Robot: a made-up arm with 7 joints.
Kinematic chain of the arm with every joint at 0, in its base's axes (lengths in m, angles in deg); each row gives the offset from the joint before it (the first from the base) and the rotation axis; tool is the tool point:
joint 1: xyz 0 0 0.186 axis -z
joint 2: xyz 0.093 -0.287 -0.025 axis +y
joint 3: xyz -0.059 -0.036 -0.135 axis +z
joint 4: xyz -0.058 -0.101 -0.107 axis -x
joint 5: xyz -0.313 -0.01 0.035 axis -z
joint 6: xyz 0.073 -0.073 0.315 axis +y
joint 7: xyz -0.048 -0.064 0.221 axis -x
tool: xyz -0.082 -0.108 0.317
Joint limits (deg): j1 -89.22..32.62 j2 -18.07..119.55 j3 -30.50..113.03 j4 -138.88..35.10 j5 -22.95..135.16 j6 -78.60..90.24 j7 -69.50..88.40
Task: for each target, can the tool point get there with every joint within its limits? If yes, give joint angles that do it. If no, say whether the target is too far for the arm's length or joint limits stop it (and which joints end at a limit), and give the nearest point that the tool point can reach.
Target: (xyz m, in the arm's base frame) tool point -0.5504 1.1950 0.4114
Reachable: no: joint limits stop it (at a limit: joint 1, joint 2, joint 3, joint 5) | nearest point -0.2924 0.8410 0.4473 | short by 0.439 m
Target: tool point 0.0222 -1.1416 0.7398
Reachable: yes | joints 2.31 28.42 46.58 -32.17 120.33 15.43 -37.05
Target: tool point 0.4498 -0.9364 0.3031
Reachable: yes | joints 11.07 93.36 68.71 -15.32 45.36 -27.18 54.83
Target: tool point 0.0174 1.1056 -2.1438
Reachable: no: too far | nearest point 0.3770 0.5760 -0.9498 | short by 1.355 m
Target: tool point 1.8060 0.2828 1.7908
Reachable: no: too far | nearest point 1.1844 0.1356 1.1738 | short by 0.888 m
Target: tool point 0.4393 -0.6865 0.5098
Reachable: yes | joints -2.65 56.11 -5.90 5.78 48.00 67.51 49.42
